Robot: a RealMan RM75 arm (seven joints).
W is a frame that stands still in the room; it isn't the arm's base.
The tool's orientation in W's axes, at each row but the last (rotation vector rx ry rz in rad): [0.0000 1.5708 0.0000]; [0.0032 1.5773 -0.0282]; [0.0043 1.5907 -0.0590]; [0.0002 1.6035 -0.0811]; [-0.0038 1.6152 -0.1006]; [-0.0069 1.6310 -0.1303]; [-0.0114 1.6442 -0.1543]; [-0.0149 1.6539 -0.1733]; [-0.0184 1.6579 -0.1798]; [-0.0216 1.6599 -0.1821]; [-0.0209 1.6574 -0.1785]
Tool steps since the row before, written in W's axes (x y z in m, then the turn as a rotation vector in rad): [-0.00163 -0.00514 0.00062 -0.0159 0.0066 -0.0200]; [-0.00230 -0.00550 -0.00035 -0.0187 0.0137 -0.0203]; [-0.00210 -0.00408 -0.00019 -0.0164 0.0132 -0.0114]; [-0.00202 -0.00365 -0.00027 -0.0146 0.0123 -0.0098]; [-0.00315 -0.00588 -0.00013 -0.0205 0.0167 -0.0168]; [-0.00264 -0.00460 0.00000 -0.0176 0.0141 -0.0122]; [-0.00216 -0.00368 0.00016 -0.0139 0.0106 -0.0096]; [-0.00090 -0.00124 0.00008 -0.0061 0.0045 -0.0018]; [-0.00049 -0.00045 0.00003 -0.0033 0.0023 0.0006]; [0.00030 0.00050 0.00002 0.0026 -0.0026 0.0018]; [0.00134 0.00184 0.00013 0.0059 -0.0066 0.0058]
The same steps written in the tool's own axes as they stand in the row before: [-0.00062 -0.00514 -0.00163 0.0200 0.0066 -0.0159]; [0.00045 -0.00554 -0.00219 0.0202 0.0136 -0.0188]; [0.00037 -0.00415 -0.00193 0.0113 0.0129 -0.0167]; [0.00052 -0.00373 -0.00182 0.0097 0.0120 -0.0149]; [0.00066 -0.00604 -0.00277 0.0166 0.0165 -0.0208]; [0.00056 -0.00477 -0.00226 0.0121 0.0138 -0.0179]; [0.00039 -0.00385 -0.00181 0.0096 0.0103 -0.0141]; [0.00014 -0.00132 -0.00077 0.0018 0.0041 -0.0064]; [0.00007 -0.00049 -0.00044 -0.0005 0.0019 -0.0036]; [-0.00011 0.00052 0.00024 -0.0017 -0.0026 0.0027]; [-0.00048 0.00192 0.00113 -0.0055 -0.0067 0.0060]
